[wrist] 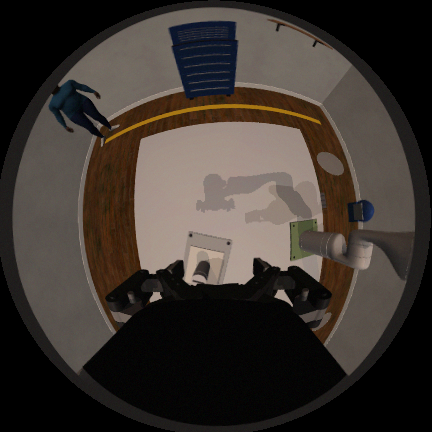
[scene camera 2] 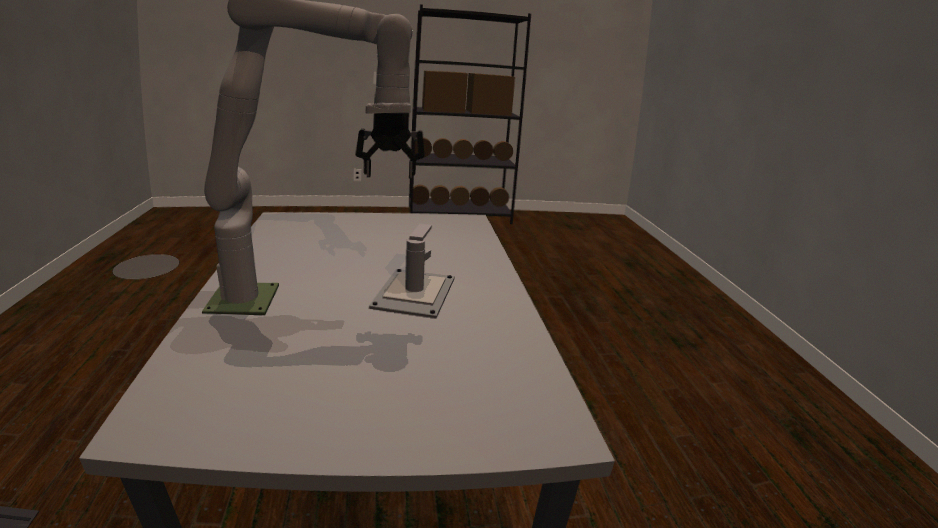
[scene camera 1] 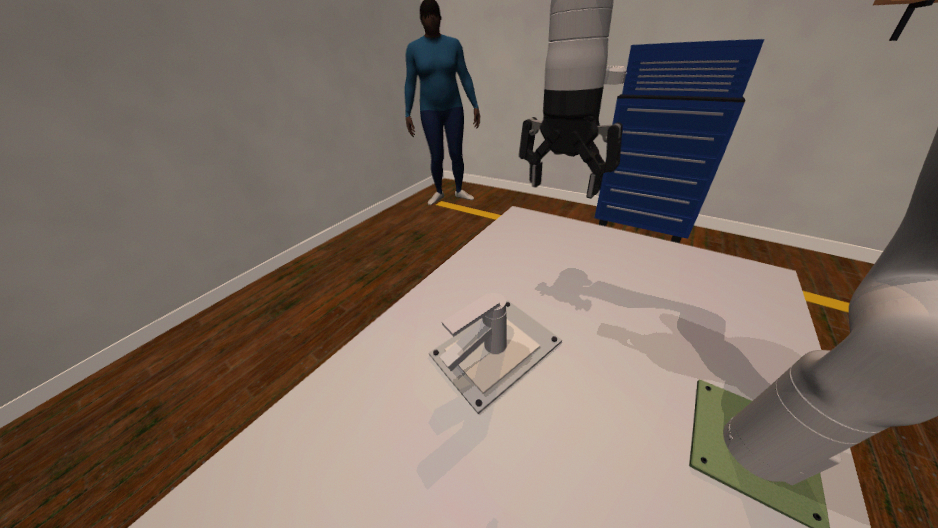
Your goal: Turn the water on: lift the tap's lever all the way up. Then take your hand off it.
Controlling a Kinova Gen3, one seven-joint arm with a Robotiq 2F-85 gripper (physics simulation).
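Where they show: gripper, fingertip midpoint: (wrist: 217, 267) (scene camera 2: 389, 177) (scene camera 1: 562, 190); arm's base, link origin: (wrist: 305, 240) (scene camera 2: 241, 295) (scene camera 1: 756, 448).
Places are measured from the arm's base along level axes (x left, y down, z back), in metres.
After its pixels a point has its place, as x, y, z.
The grey tap (scene camera 1: 496, 335) {0.096, -0.068, -0.435} (scene camera 2: 414, 267) {0.055, -0.074, -0.451} (wrist: 202, 269) {0.057, -0.100, -0.443} stands upright on a grey baseplate (scene camera 1: 517, 372) {0.104, 0.000, -0.380} (scene camera 2: 403, 306) {-0.016, 0.000, -0.428} (wrist: 210, 241) {-0.017, 0.000, -0.423} with a cream panel. Its flat lever (scene camera 1: 471, 314) {0.135, -0.148, -0.459} (scene camera 2: 420, 232) {0.113, -0.148, -0.462} sits on top and looks roughly level, above the spout (scene camera 1: 469, 348) {0.156, -0.077, -0.454} (scene camera 2: 427, 254) {0.153, -0.072, -0.482}. In the wrist view the lever is mostly hidden behind the hand. My gripper (scene camera 1: 564, 182) {-0.038, -0.325, -0.392} (scene camera 2: 389, 170) {-0.038, -0.325, -0.392} (wrist: 217, 267) {-0.038, -0.325, -0.392} is open and empty, fingers pointing down. It hangs well above the tap, touching nothing.
The arm's green mounting plate (scene camera 1: 708, 426) {0.006, -0.001, -0.067} (scene camera 2: 267, 298) {-0.012, -0.001, -0.077} (wrist: 296, 245) {0.018, -0.001, -0.055} is on the white table (scene camera 1: 341, 446) {0.408, 0.008, -0.547} (scene camera 2: 354, 413) {-0.421, 0.008, -0.363} (wrist: 165, 165) {-0.338, 0.008, -0.620}. A person (scene camera 1: 441, 75) (wrist: 75, 106) stands beyond the table near a blue cabinet (scene camera 1: 669, 147) (wrist: 207, 65). A shelf rack (scene camera 2: 472, 14) stands by the wall.
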